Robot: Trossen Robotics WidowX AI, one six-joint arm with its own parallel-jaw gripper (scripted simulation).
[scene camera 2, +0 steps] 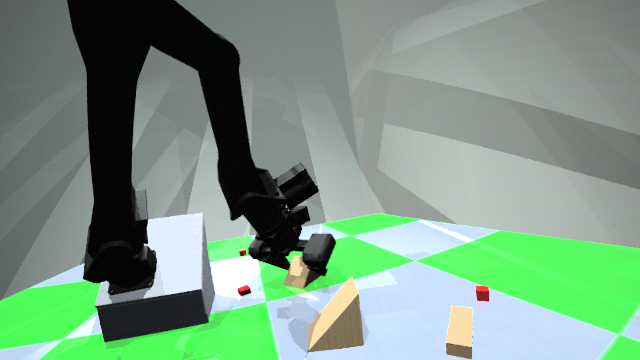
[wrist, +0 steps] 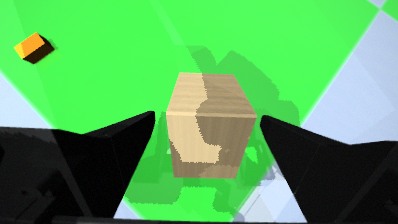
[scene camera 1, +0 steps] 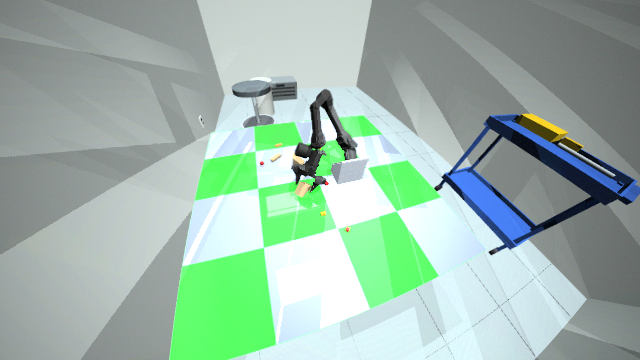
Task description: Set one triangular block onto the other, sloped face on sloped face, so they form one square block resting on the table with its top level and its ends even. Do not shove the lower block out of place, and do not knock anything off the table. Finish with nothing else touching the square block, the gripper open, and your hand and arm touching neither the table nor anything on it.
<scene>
My gripper (scene camera 2: 307, 271) is open and holds nothing.
My gripper is seen too in the wrist view (wrist: 208, 118).
</scene>
